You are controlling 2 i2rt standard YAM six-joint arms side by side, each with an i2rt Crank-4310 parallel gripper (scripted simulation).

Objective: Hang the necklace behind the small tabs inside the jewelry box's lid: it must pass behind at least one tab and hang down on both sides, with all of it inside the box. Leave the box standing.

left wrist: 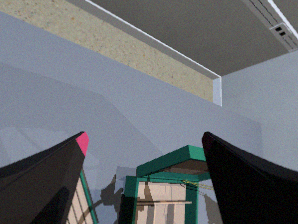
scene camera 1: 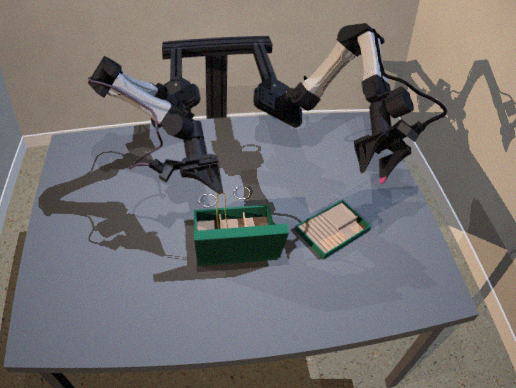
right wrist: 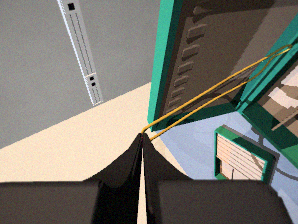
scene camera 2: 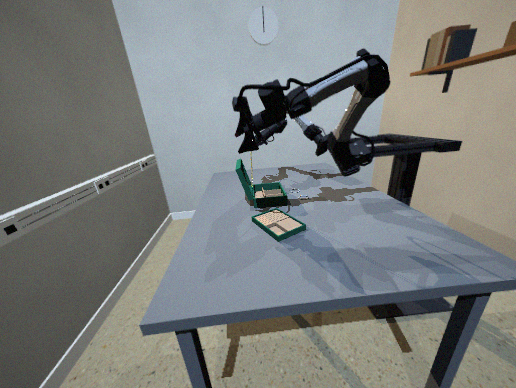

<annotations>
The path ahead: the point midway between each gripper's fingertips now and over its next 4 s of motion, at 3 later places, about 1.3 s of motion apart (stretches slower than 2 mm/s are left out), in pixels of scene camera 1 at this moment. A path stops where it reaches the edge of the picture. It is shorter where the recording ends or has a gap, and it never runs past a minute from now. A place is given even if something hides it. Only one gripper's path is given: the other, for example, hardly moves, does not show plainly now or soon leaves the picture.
The right gripper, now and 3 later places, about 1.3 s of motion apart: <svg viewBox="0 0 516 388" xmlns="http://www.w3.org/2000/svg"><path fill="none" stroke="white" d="M221 193L235 197L234 207L234 218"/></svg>
</annotations>
